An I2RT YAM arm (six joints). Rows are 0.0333 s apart.
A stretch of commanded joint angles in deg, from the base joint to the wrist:
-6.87 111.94 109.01 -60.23 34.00 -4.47
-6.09 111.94 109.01 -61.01 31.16 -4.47
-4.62 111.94 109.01 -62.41 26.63 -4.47
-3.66 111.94 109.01 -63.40 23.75 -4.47
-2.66 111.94 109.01 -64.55 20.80 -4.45
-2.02 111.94 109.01 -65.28 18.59 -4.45
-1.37 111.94 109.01 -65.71 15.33 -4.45
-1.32 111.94 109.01 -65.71 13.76 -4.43
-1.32 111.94 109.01 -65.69 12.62 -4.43
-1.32 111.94 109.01 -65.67 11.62 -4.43
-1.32 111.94 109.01 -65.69 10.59 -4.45
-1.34 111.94 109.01 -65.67 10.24 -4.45
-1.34 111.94 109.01 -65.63 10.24 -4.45
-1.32 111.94 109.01 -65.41 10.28 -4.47
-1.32 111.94 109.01 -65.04 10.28 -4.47
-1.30 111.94 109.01 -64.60 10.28 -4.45
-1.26 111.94 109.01 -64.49 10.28 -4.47
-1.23 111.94 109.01 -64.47 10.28 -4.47
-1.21 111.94 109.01 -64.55 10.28 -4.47
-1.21 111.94 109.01 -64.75 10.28 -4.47
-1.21 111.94 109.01 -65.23 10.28 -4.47
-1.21 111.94 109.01 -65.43 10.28 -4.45
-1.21 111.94 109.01 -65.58 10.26 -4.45
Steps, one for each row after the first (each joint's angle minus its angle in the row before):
0.78 0.00 0.00 -0.78 -2.84 0.00
1.47 0.00 0.00 -1.40 -4.53 0.00
0.96 0.00 0.00 -0.99 -2.88 0.00
1.00 0.00 0.00 -1.15 -2.95 0.02
0.64 0.00 0.00 -0.73 -2.21 0.00
0.65 0.00 0.00 -0.43 -3.26 0.00
0.05 0.00 0.00 0.00 -1.57 0.02
0.00 0.00 0.00 0.02 -1.14 0.00
0.00 0.00 0.00 0.02 -1.00 0.00
0.00 0.00 0.00 -0.02 -1.03 -0.02
-0.02 0.00 0.00 0.02 -0.35 0.00
0.00 0.00 0.00 0.04 0.00 0.00
0.02 0.00 0.00 0.22 0.04 -0.02
0.00 0.00 0.00 0.37 0.00 0.00
0.02 0.00 0.00 0.44 0.00 0.02
0.04 0.00 0.00 0.11 0.00 -0.02
0.03 0.00 0.00 0.02 0.00 0.00
0.02 0.00 0.00 -0.08 0.00 0.00
0.00 0.00 0.00 -0.20 0.00 0.00
0.00 0.00 0.00 -0.48 0.00 0.00
0.00 0.00 0.00 -0.20 0.00 0.02
0.00 0.00 0.00 -0.15 -0.02 0.00

